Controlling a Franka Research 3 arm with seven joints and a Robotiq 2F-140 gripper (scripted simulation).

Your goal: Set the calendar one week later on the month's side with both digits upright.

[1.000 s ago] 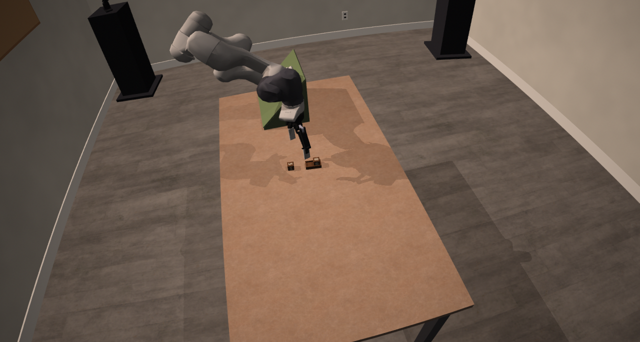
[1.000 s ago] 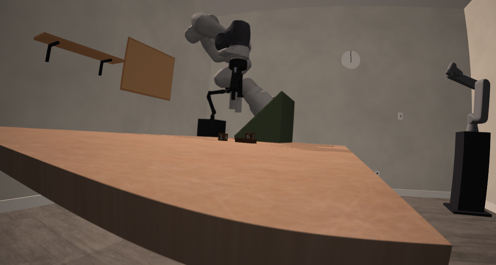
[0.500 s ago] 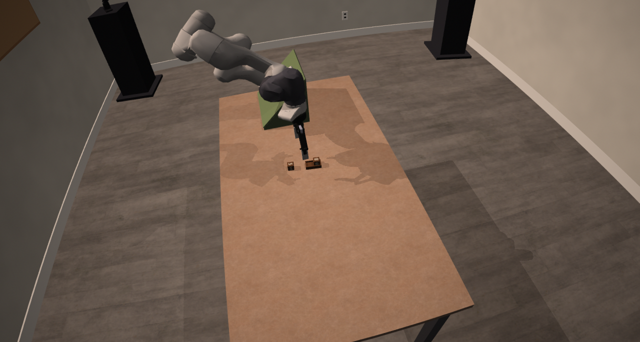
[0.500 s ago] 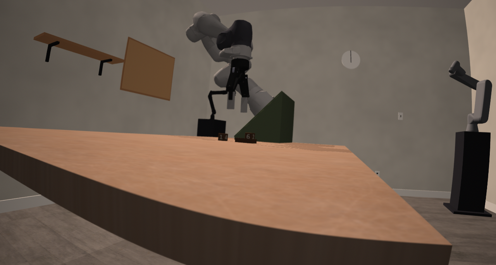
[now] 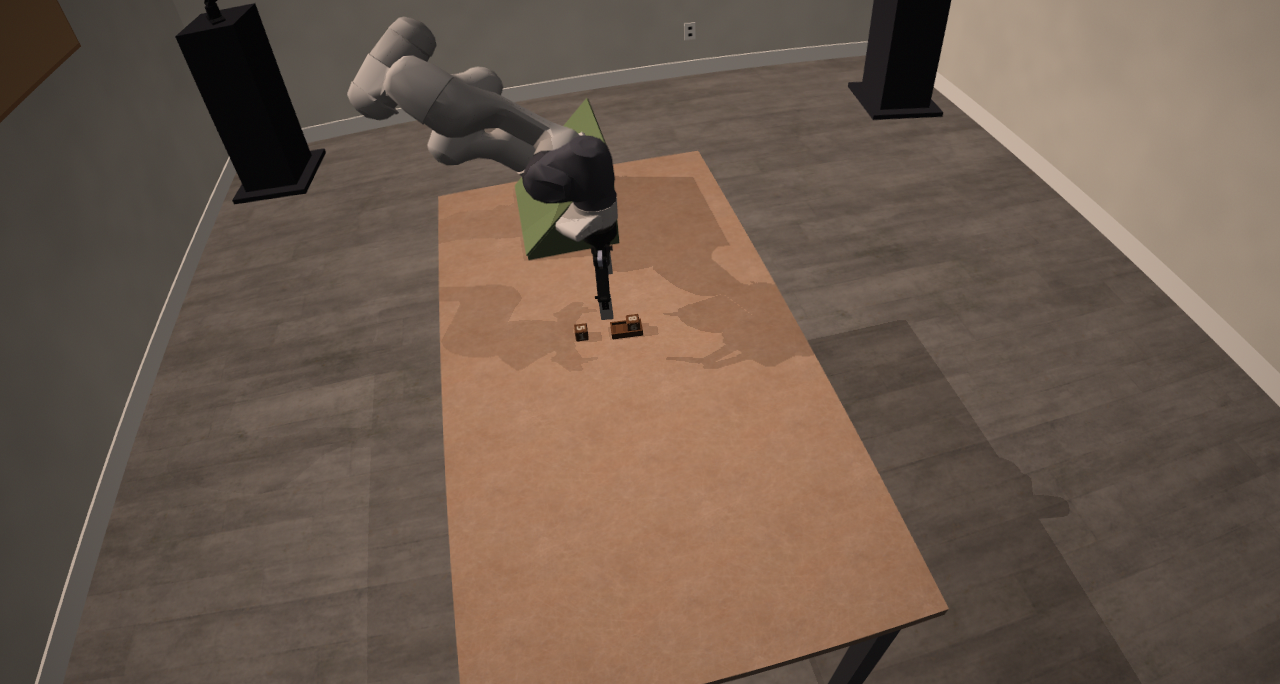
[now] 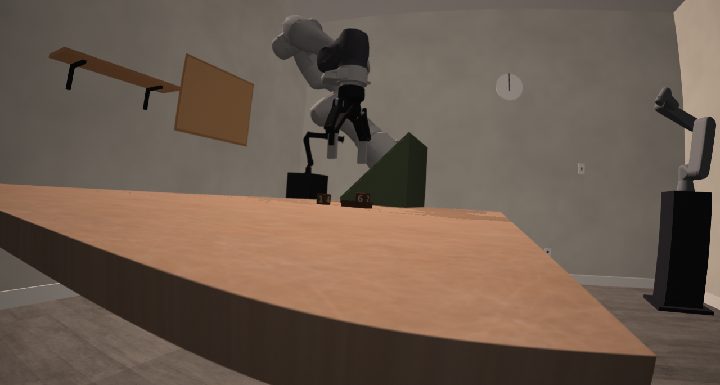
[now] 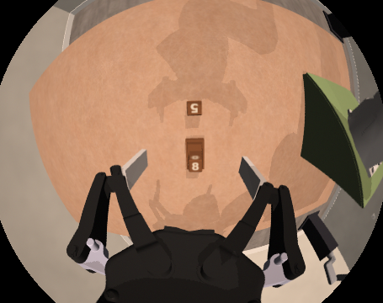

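The brown calendar tray is 40 mm to the left of my hand and 120 mm below it.
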